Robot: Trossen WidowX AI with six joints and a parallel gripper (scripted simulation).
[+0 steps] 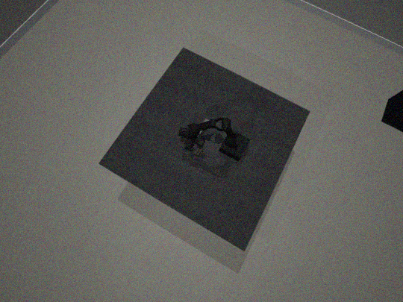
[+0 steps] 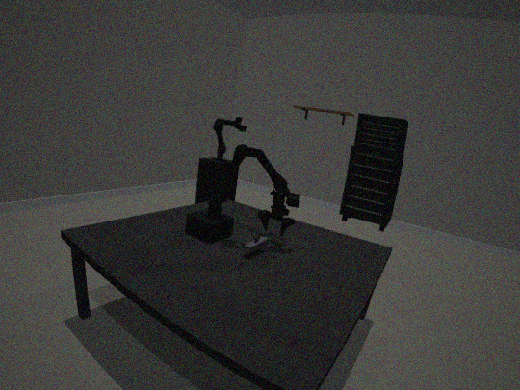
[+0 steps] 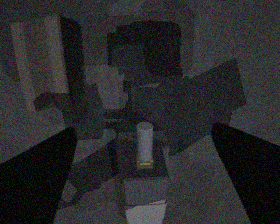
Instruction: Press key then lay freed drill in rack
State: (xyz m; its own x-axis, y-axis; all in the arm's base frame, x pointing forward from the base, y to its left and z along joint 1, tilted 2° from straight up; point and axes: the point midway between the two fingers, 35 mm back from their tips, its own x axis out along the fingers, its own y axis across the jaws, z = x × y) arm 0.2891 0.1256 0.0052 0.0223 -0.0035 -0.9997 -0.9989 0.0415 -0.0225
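Now: gripper tip 70 mm to the left of the drill and 20 mm above it. From my gripper tip the other things lie so: light grey fixture bar: 130 mm to the right, 30 mm below.
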